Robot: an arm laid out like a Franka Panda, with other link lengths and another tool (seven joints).
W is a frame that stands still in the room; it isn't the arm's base.
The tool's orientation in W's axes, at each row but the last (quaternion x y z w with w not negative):
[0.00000, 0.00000, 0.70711, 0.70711]
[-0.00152, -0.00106, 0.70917, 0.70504]
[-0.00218, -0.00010, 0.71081, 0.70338]
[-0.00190, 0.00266, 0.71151, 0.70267]
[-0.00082, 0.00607, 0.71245, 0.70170]
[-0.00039, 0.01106, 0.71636, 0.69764]
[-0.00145, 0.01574, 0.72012, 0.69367]
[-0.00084, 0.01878, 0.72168, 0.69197]
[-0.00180, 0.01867, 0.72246, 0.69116]
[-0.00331, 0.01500, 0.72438, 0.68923]
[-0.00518, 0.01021, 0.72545, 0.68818]
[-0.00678, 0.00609, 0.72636, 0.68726]
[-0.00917, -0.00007, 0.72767, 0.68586]
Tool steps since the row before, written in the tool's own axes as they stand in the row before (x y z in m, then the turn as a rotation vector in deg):
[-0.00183, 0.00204, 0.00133, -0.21, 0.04, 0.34]
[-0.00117, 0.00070, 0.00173, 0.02, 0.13, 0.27]
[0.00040, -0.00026, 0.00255, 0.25, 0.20, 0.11]
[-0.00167, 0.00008, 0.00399, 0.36, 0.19, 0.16]
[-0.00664, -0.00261, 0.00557, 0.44, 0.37, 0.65]
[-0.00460, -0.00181, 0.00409, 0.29, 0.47, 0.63]
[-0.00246, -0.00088, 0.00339, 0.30, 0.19, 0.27]
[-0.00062, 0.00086, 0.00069, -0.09, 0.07, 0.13]
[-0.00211, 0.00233, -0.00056, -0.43, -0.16, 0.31]
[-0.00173, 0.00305, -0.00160, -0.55, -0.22, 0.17]
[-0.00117, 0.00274, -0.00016, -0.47, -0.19, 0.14]
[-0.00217, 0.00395, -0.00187, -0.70, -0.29, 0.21]
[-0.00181, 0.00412, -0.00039, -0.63, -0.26, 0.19]
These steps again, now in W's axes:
[-0.00204, -0.00183, 0.00133, -0.04, -0.21, 0.34]
[-0.00070, -0.00117, 0.00173, -0.13, 0.02, 0.27]
[0.00025, 0.00041, 0.00255, -0.20, 0.25, 0.11]
[-0.00005, -0.00165, 0.00400, -0.19, 0.36, 0.16]
[0.00275, -0.00654, 0.00561, -0.37, 0.44, 0.65]
[0.00199, -0.00448, 0.00413, -0.47, 0.29, 0.63]
[0.00104, -0.00234, 0.00343, -0.20, 0.30, 0.27]
[-0.00082, -0.00064, 0.00073, -0.06, -0.09, 0.13]
[-0.00225, -0.00223, -0.00044, 0.19, -0.41, 0.32]
[-0.00298, -0.00192, -0.00150, 0.25, -0.53, 0.18]
[-0.00268, -0.00132, -0.00011, 0.22, -0.46, 0.15]
[-0.00382, -0.00242, -0.00183, 0.33, -0.68, 0.22]
[-0.00400, -0.00206, -0.00042, 0.29, -0.61, 0.20]

